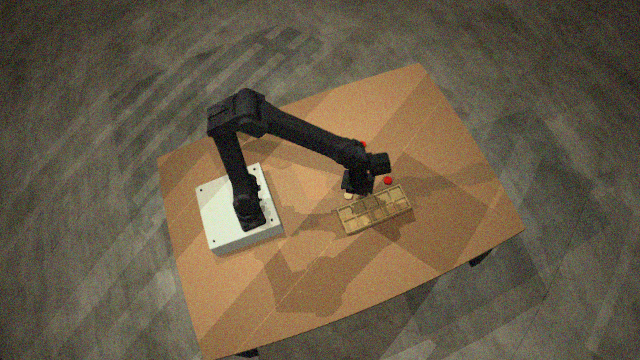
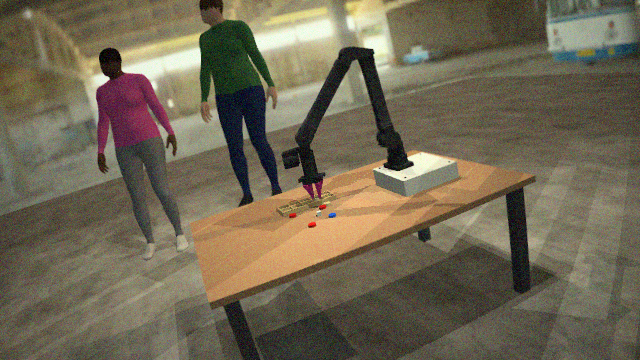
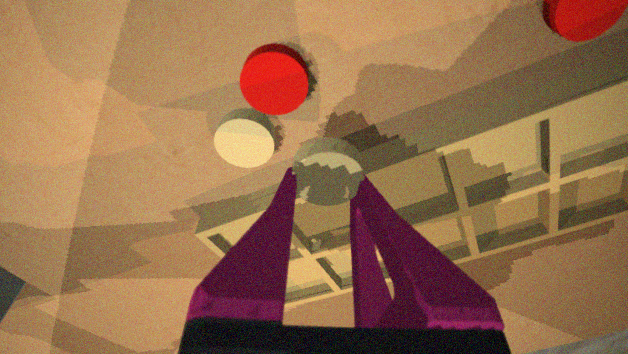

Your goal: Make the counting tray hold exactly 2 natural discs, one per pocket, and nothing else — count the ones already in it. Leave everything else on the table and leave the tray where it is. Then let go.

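My gripper [image 2: 317,197] [image 3: 324,180] has magenta fingers, shut on a natural disc [image 3: 327,188]. It holds the disc above the back row of the counting tray, toward the tray's end nearest the robot base. The tan counting tray [image 1: 381,222] [image 2: 286,213] [image 3: 500,102] has two rows of pockets. Several pockets show bare floors; some are hidden by the fingers and the disc or lie in shadow, and I cannot tell whether they hold anything. Another natural disc [image 1: 348,196] [image 3: 244,143] lies on the table behind the tray, beside a red disc [image 2: 322,206] [image 3: 274,82].
A second red disc [image 1: 388,180] [image 2: 293,215] [image 3: 582,17] lies near the tray. A third red disc [image 1: 363,144] [image 2: 312,225], a blue disc [image 2: 332,215] and a small white block [image 2: 318,213] lie farther from it. The white base box [image 1: 220,220] [image 2: 430,175] stands on the table.
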